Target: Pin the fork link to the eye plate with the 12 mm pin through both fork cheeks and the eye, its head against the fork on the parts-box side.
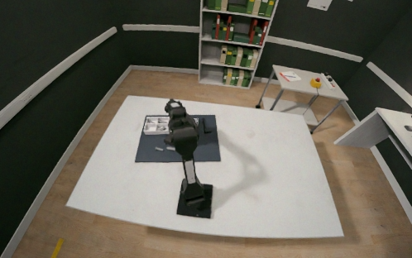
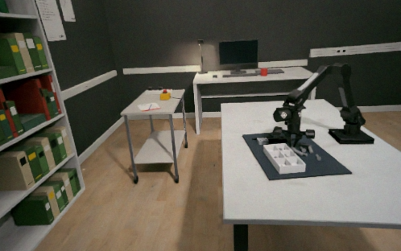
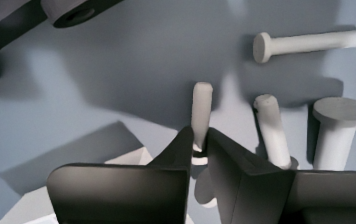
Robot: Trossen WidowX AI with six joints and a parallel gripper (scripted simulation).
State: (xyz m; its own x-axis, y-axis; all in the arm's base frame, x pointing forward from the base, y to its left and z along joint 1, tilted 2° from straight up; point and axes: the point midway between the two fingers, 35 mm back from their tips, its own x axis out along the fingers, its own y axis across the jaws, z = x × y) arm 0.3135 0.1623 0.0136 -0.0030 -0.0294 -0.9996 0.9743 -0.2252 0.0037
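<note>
My gripper is now 10 mm to the left of the pin and 30 mm above it. Also, from my hand: dark blue mat 20 mm ahead, 10 mm to the left, 40 mm below; then eye plate 60 mm ahead, 90 mm to the right, 30 mm below; then white parts box 60 mm ahead, 120 mm to the left, 30 mm below.
</note>
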